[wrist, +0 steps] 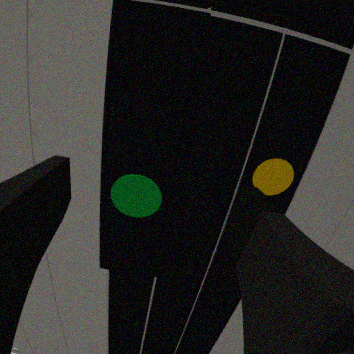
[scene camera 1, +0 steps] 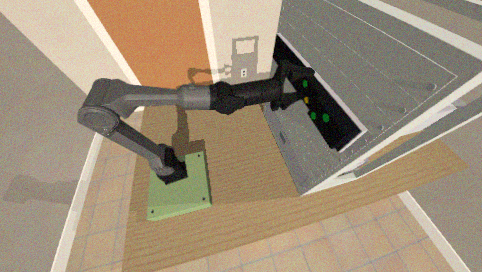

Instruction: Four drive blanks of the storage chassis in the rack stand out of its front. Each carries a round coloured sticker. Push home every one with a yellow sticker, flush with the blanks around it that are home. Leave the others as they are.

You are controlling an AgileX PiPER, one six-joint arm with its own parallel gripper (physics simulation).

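Observation:
A yellow sticker (scene camera 1: 306,100) (wrist: 273,176) marks one black drive blank of the storage chassis. A green sticker (scene camera 1: 305,83) (wrist: 136,195) marks another black blank, to the left in the wrist view. Two more green stickers, a nearer one (scene camera 1: 313,115) and one beside it (scene camera 1: 326,118), show in the scene view. My gripper (scene camera 1: 306,84) (wrist: 153,191) is open, its fingers spread at the chassis front. In the wrist view, the right fingertip is just below the yellow sticker and its dark shape reaches the sticker's lower left edge. Whether it touches the blank I cannot tell.
Large grey rack panels (scene camera 1: 370,65) stand beyond the black row of blanks, and a grey surface (scene camera 1: 305,150) lies in front of it. The arm's green base plate (scene camera 1: 195,192) is on the wooden table (scene camera 1: 240,165). A wall with an outlet (scene camera 1: 244,72) stands behind.

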